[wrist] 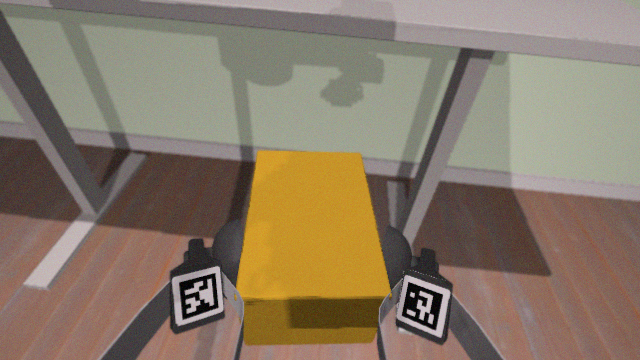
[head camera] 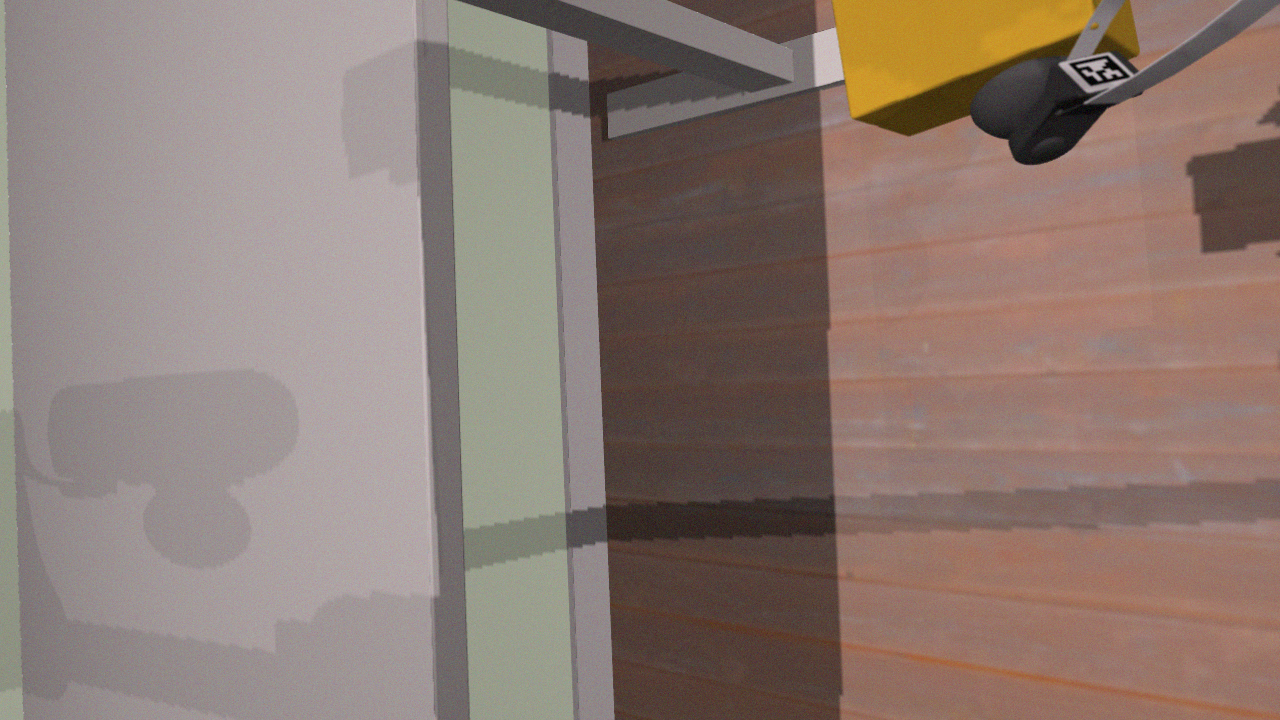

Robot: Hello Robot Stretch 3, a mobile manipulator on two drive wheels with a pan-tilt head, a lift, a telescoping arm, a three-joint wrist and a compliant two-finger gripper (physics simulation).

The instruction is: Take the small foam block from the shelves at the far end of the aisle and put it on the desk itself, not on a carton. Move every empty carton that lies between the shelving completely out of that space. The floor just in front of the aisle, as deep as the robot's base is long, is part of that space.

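Frame: origin at the robot's base, x ahead, y left, z up, level; metres.
Seen in the pictures: gripper, fingertip midpoint: [wrist: 312, 250] [head camera: 986, 15].
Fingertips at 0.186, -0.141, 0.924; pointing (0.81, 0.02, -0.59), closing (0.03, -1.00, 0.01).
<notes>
Offsets run from my fingertips to a thing's top centre, as dx, dy, dz. "pt": to the spot under its first point. Level surfaces: height alone.
The small foam block {-0.002, +0.002, +0.037} [head camera: 975, 53] [wrist: 310, 225] is yellow and box-shaped. My gripper [wrist: 312, 250] is shut on it, with one dark rubber fingertip pressed against each side. In the head camera view the block is cut off at the top edge, and one fingertip [head camera: 1029, 107] shows beside it. The desk {dz +0.027} [head camera: 223, 295] [wrist: 540, 25] has a pale grey top. In the head camera view it fills the left side. The block is held in the air over the floor, in front of the desk's long edge. Cartons and shelves do not show in these views.
The desk's slanted legs {pt +0.644, -0.359, -0.386} [wrist: 447, 145] stand on foot bars [head camera: 716, 102] [wrist: 67, 250] that reach out along the wooden floor {dz -0.923} [head camera: 984, 402] [wrist: 150, 280]. A pale green wall [head camera: 505, 313] [wrist: 575, 110] is behind the desk. Shadows of the robot fall on the desktop and wall.
</notes>
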